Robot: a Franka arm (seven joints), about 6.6 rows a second.
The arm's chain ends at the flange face. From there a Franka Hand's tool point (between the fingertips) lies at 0.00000 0.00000 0.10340 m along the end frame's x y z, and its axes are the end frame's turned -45 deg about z.
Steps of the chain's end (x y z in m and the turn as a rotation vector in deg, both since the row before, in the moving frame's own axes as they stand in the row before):
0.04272, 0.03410, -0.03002, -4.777, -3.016, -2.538
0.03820, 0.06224, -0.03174, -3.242, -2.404, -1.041
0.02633, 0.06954, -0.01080, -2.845, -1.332, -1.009
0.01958, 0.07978, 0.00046, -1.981, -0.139, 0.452
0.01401, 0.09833, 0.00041, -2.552, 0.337, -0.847
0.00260, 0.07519, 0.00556, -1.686, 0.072, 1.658
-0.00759, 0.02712, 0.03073, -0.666, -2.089, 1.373
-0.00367, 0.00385, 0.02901, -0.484, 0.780, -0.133
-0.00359, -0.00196, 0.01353, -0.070, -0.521, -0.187
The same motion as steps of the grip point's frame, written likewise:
-0.00378, 0.05678, -0.03052, -1.245, -5.510, -2.538
-0.02419, 0.07216, -0.03200, -0.593, -3.992, -1.041
-0.03586, 0.06977, -0.01096, -1.070, -2.954, -1.009
-0.04528, 0.07260, 0.00040, -1.302, -1.499, 0.452
-0.06242, 0.08314, 0.00031, -2.043, -1.566, -0.847
-0.05342, 0.05722, 0.00552, -1.243, -1.141, 1.658
-0.02804, 0.01195, 0.03065, 1.006, -1.948, 1.373
-0.00494, 0.00174, 0.02900, -0.894, 0.209, -0.133
-0.00191, -0.00450, 0.01353, 0.319, -0.418, -0.187

